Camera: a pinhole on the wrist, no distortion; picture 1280 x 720 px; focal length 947.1 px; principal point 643.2 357.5 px. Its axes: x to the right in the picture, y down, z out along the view. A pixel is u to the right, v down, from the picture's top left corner.
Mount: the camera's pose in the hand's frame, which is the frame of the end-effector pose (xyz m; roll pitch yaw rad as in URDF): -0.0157 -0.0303 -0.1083 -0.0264 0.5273 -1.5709
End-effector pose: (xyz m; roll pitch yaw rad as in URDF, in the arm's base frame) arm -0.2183 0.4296 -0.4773 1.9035 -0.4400 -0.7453
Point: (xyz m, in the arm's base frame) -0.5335 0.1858 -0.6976
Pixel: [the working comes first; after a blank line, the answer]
In the camera's frame: -0.2668 -0.1503 0.4606

94.5 48.4
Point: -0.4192 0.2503 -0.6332
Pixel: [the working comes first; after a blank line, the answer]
In the camera's frame: -0.1990 -0.0835 0.3496

104.1 131.2
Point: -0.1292 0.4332 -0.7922
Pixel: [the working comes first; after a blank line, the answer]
In the camera's frame: 0.1705 -0.0686 0.2717

1237.5 118.5
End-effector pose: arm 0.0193 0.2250 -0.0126 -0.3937 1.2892 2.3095
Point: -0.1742 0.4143 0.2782
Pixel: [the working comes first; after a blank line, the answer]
In the camera's frame: -0.1415 -0.1994 0.4085

outside the picture
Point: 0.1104 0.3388 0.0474
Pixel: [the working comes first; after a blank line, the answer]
In the camera's frame: 0.0569 -0.0392 0.1348

1042.9 82.3
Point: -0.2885 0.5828 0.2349
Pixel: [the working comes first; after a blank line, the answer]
In the camera's frame: -0.1370 -0.1067 0.5948

425.1 187.7
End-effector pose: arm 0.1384 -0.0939 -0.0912 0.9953 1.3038 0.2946
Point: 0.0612 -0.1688 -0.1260
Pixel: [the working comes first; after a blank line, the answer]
In the camera's frame: 0.0230 0.0208 0.1232

819.8 517.3
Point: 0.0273 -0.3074 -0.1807
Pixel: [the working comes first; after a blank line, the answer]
In the camera's frame: 0.1133 0.0513 0.2427

1085.6 557.6
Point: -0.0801 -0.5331 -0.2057
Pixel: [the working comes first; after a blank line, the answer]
In the camera's frame: 0.2910 0.0263 0.4185

outside the picture
